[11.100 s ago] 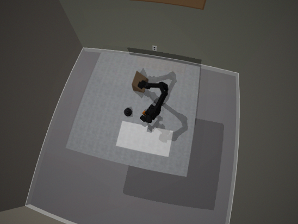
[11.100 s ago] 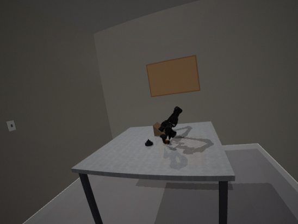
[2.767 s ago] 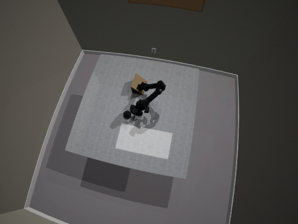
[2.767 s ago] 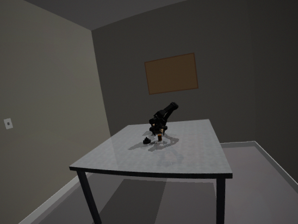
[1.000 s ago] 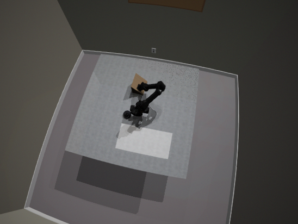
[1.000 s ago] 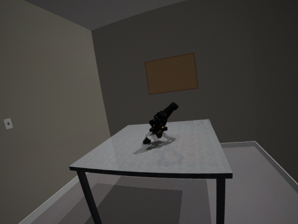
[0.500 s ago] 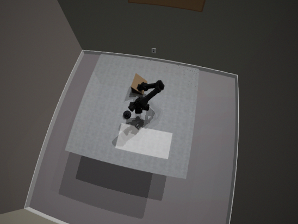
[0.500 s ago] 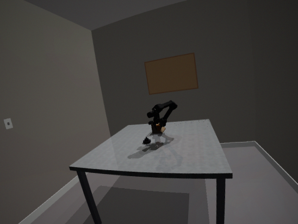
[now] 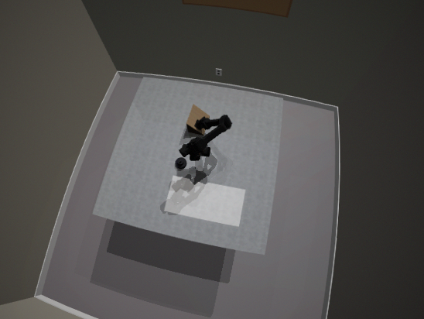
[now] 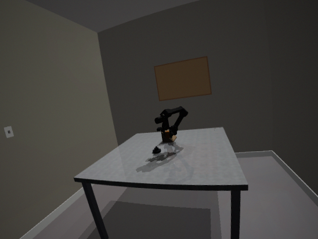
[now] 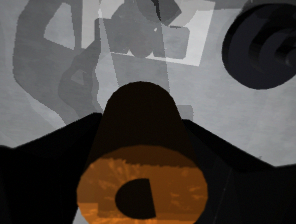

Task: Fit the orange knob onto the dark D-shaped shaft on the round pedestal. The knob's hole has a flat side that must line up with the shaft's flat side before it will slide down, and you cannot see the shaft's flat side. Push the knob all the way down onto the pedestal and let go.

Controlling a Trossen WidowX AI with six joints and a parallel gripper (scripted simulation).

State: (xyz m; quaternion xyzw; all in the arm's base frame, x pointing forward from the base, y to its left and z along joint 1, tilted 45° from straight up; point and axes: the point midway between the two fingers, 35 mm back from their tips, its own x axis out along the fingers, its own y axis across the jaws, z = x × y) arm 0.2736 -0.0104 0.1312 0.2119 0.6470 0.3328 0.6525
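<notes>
Now: gripper tip 120 mm to the left of the round pedestal, 110 mm above it and 50 mm short of it. From my gripper tip the other things lie so: orange knob: 20 mm above.
</notes>
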